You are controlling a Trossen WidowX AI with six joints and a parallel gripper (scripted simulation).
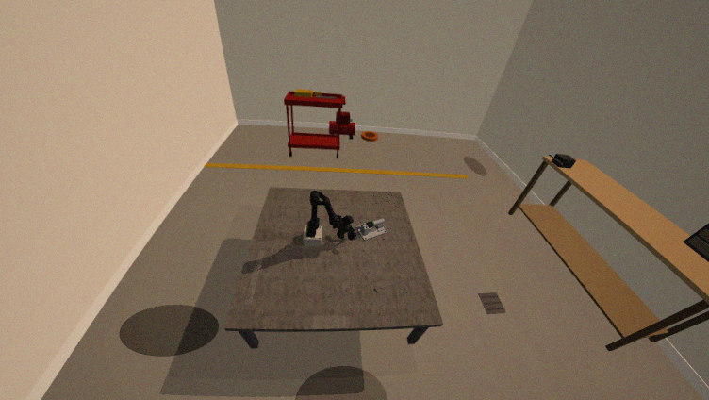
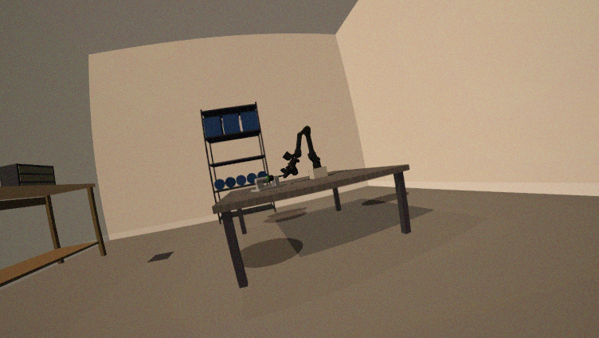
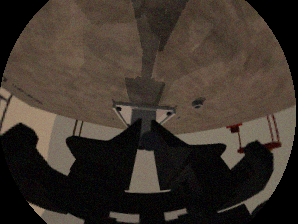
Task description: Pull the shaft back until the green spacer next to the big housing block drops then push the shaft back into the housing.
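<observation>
The shaft lies 60 mm ahead of my gripper tip, 30 mm to the left of it and 20 mm above it. The rest, counted from my gripper tip: small grey object 110 mm to the left, 50 mm below, 30 mm behind; then green spacer 150 mm ahead, 70 mm to the left, 20 mm above.
</observation>
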